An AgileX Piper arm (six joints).
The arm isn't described. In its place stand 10 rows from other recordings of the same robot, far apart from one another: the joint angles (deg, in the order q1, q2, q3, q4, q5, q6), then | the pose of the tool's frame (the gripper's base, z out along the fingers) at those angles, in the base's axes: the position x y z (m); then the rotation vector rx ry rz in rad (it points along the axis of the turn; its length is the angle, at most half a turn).
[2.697 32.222 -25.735 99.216 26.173 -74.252] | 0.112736 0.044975 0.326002 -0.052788 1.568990 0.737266
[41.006 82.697 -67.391 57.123 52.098 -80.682] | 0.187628 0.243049 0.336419 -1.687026 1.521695 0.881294
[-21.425 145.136 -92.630 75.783 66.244 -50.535] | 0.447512 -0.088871 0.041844 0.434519 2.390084 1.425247
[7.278 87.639 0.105 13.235 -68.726 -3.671] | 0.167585 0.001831 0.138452 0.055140 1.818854 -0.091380
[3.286 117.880 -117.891 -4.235 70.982 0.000] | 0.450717 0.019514 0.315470 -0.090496 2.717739 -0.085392
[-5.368 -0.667 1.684 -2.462 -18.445 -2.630] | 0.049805 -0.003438 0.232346 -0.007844 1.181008 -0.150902
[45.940 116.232 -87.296 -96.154 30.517 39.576] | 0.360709 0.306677 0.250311 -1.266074 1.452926 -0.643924
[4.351 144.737 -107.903 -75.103 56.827 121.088] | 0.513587 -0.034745 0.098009 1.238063 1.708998 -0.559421
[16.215 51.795 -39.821 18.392 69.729 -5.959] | 0.116063 0.061802 0.275922 -0.448192 2.865906 0.487498
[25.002 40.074 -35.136 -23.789 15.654 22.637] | 0.137536 0.053211 0.334214 -0.324725 1.794908 0.204850
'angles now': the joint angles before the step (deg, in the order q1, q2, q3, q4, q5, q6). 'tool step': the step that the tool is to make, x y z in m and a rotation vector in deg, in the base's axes. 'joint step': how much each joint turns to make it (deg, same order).
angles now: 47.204 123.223 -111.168 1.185 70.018 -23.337
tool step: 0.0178 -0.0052 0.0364 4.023 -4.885 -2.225
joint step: -1.875 -0.008 -7.655 -0.871 1.375 0.435
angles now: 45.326 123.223 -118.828 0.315 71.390 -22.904
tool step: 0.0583 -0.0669 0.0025 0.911 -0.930 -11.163
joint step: -10.869 -0.003 -0.407 -0.002 -0.888 0.308
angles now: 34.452 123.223 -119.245 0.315 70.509 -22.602
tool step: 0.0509 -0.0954 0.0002 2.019 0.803 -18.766
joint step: -13.240 -0.011 0.007 0.069 -0.262 5.907
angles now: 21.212 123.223 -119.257 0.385 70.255 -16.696
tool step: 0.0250 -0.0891 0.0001 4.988 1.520 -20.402
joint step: -11.645 -0.008 0.014 1.851 -0.067 9.411
